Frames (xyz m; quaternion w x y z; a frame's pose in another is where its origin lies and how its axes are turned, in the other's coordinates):
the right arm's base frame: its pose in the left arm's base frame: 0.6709 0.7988 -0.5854 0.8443 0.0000 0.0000 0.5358
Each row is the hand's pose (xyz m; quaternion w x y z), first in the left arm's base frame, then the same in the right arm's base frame.
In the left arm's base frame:
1: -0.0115 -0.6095 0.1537 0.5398 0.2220 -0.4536 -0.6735
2: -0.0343 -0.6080 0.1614 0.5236 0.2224 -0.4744 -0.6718
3: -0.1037 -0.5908 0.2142 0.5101 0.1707 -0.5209 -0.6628
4: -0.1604 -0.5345 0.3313 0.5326 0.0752 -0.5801 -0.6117
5: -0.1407 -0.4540 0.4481 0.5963 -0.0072 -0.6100 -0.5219
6: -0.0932 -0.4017 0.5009 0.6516 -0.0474 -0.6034 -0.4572
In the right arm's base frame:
1: -1.5648 0.0178 0.7391 0.0949 -0.0556 -0.5019 -0.8579
2: -1.5732 0.0391 0.7468 0.0821 -0.0664 -0.5197 -0.8478
3: -1.5872 0.1092 0.7996 0.0756 -0.1350 -0.5313 -0.8330
4: -1.5604 0.1845 0.9167 0.1219 -0.2473 -0.5301 -0.8019
5: -1.4791 0.2009 1.0335 0.2238 -0.3329 -0.5112 -0.7601
6: -1.4116 0.1802 1.0863 0.3052 -0.3633 -0.4841 -0.7352

